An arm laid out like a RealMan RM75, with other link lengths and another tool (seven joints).
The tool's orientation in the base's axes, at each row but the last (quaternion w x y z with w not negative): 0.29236, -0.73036, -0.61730, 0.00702; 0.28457, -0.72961, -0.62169, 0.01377; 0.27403, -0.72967, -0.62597, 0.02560; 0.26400, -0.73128, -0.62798, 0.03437; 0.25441, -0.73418, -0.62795, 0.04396; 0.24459, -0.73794, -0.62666, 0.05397; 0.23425, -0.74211, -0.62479, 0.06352
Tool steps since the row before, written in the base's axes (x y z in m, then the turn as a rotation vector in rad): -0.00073, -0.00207, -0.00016, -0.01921, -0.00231, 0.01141; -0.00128, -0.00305, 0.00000, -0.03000, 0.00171, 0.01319; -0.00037, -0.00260, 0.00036, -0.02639, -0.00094, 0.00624; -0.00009, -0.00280, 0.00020, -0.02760, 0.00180, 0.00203; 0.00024, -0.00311, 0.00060, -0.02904, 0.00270, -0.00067; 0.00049, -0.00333, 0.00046, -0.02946, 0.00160, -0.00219; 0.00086, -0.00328, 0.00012, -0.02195, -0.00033, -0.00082
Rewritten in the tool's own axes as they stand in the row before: -0.00210, -0.00045, -0.00046, -0.00266, -0.02206, -0.00329; -0.00308, -0.00095, -0.00074, -0.00083, -0.03279, 0.00085; -0.00238, -0.00032, -0.00112, -0.00464, -0.02637, 0.00440; -0.00259, 0.00003, -0.00110, -0.00351, -0.02585, 0.00941; -0.00273, 0.00021, -0.00160, -0.00365, -0.02606, 0.01259; -0.00296, 0.00056, -0.00157, -0.00513, -0.02568, 0.01376; -0.00293, 0.00108, -0.00132, -0.00511, -0.01932, 0.00913
